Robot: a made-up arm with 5 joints.
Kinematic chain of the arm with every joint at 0, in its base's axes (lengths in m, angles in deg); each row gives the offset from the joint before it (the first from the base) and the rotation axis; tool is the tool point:
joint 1: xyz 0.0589 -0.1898 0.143 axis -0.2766 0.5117 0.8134
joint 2: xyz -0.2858 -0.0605 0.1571 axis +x
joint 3: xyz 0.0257 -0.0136 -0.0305 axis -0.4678 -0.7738 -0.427
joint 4: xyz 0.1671 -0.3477 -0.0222 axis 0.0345 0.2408 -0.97
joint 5: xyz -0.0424 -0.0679 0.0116 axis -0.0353 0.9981 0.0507
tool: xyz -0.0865 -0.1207 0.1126
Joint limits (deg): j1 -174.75..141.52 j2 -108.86..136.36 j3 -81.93..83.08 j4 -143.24..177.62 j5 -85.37..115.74
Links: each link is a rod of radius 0.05 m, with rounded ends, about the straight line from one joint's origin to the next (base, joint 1, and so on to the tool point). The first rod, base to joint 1, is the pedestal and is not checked.
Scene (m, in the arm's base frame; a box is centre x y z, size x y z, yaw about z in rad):
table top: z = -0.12
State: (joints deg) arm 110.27 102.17 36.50 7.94 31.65
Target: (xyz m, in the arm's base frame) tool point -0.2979 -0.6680 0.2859
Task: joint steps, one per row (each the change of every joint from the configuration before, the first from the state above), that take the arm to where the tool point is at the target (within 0.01 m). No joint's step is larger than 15 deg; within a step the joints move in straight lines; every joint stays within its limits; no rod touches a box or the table.
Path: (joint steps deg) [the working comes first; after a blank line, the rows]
Joints at the target: 71.57 136.36 53.04 11.12 16.84
Straight joint move there: clear.

1: -12.90 11.40 5.51 1.06 -4.94
2: -12.90 11.39 5.52 1.06 -4.93
3: -12.90 11.40 5.51 1.06 -4.94

